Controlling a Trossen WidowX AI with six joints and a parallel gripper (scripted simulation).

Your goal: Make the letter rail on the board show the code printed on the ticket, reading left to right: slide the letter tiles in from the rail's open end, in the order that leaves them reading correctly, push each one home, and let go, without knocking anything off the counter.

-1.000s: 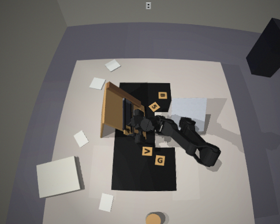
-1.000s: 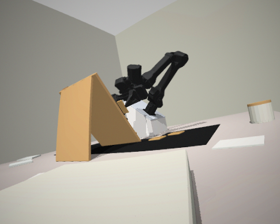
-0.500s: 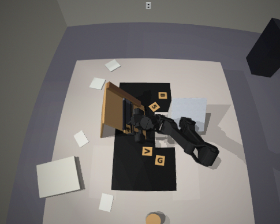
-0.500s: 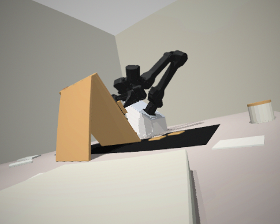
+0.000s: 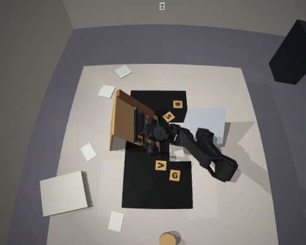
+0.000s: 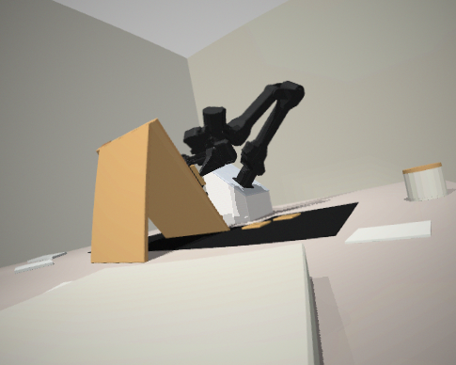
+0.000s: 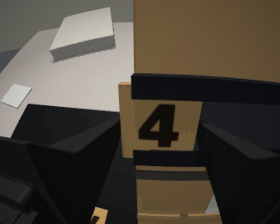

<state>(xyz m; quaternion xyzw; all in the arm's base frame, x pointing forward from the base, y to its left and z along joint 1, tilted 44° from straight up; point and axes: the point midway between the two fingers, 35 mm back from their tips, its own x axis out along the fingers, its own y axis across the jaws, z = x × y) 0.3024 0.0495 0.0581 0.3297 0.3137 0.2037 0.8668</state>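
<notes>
The white ticket lies 11 cm to the right of my gripper tip, 8 cm below it and 3 cm behind it. Also, from my gripper tip: black mat (16 cm below, 12 cm behind, 7 cm to the right); tile marked 4 (right at my gripper tip); v tile (15 cm below, 12 cm behind, 8 cm to the left).
</notes>
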